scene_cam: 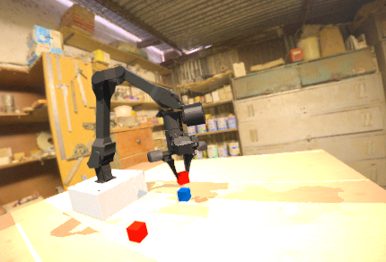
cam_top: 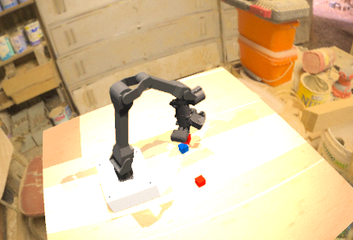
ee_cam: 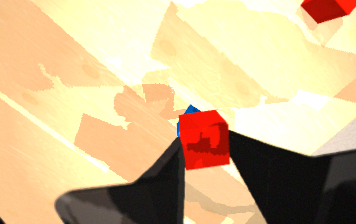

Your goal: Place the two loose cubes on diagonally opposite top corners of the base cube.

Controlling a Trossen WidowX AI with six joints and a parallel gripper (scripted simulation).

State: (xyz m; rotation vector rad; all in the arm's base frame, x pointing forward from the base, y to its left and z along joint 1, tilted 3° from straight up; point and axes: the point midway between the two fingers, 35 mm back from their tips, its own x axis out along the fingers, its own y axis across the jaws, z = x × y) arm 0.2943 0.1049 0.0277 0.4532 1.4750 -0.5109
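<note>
My gripper tip is now 20 mm past the blue cube, 10 mm to the right of it and 70 mm above it. Also, from my gripper tip: red cube right at my gripper tip.
</note>
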